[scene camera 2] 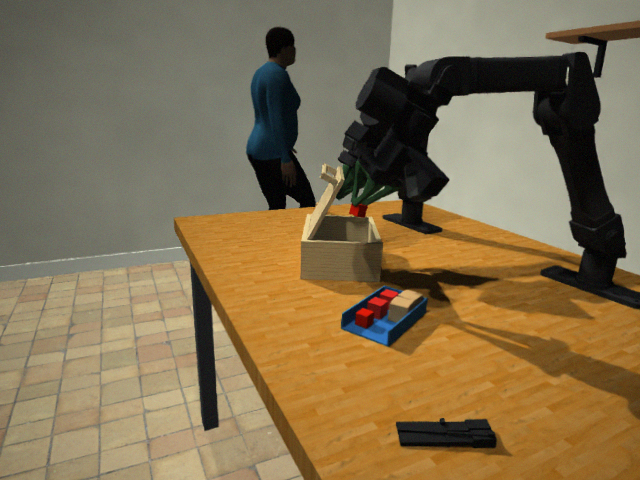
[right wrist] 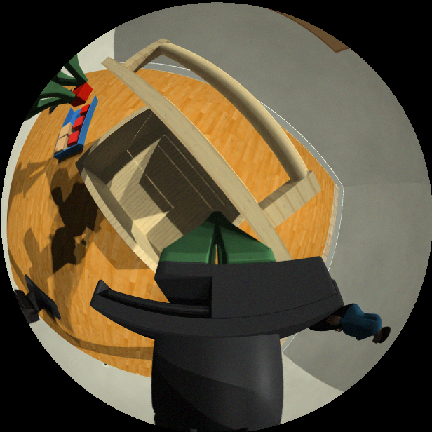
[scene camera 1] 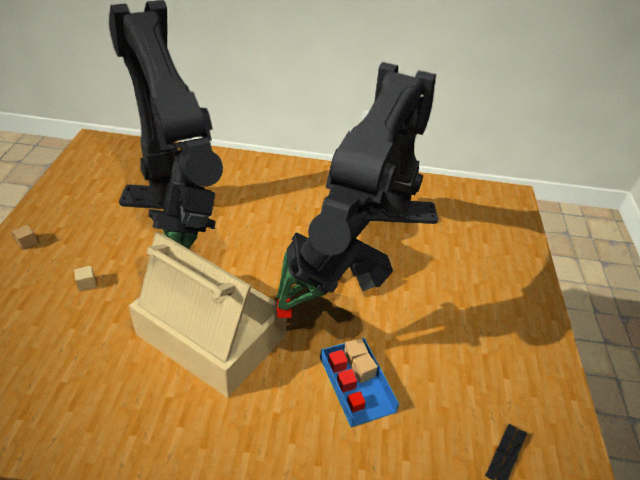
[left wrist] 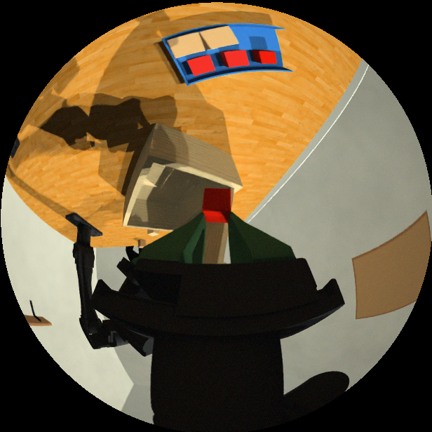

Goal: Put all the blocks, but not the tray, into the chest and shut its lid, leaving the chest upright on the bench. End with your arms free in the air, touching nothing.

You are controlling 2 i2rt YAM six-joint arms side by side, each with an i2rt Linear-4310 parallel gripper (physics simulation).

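Seen in the pictures: left gripper, fingertip midpoint: (scene camera 2: 357,204) (scene camera 1: 280,304); right gripper, fingertip midpoint: (scene camera 2: 337,198) (scene camera 1: 173,272); left arm's base, origin of the base link: (scene camera 2: 592,287) (scene camera 1: 394,212); right arm's base, origin of the base link: (scene camera 2: 410,224).
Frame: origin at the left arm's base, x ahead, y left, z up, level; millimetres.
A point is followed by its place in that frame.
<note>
The wooden chest (scene camera 1: 180,351) {x 451, y -418, z 46 mm} (scene camera 2: 341,260) {x 442, y -288, z 43 mm} (left wrist: 200,150) stands upright; its handled lid (scene camera 1: 196,302) {x 422, y -388, z 140 mm} (scene camera 2: 323,206) {x 447, y -351, z 141 mm} (right wrist: 192,145) is raised and tilted. My left gripper (scene camera 1: 283,305) {x 439, y -252, z 164 mm} (left wrist: 216,217) is shut on a red block (scene camera 1: 284,311) {x 450, y -246, z 161 mm} (scene camera 2: 357,210) {x 450, y -236, z 158 mm} (left wrist: 217,197) (right wrist: 83,94), near the chest's open right end in scene camera 1. My right gripper (right wrist: 216,217) is shut and empty beside the lid's edge; in scene camera 1 the lid hides its tips. The blue tray (scene camera 1: 379,400) {x 505, y -78, z 2 mm} (scene camera 2: 368,330) {x 522, y -100, z 3 mm} (left wrist: 272,37) holds three red blocks (scene camera 1: 347,379) {x 482, y -135, z 28 mm} and two tan blocks (scene camera 1: 365,367) {x 462, y -104, z 35 mm}.
In scene camera 1 two more blocks, one brownish (scene camera 1: 24,236) {x 174, y -781, z 31 mm} and one pale (scene camera 1: 85,277) {x 280, y -629, z 32 mm}, lie on the table left of the chest. A black object (scene camera 1: 506,452) {x 591, y 116, z 7 mm} (scene camera 2: 445,432) {x 597, y 119, z 10 mm} lies near the table's front right. A person (scene camera 2: 273,113) (right wrist: 360,320) stands beyond the table.
</note>
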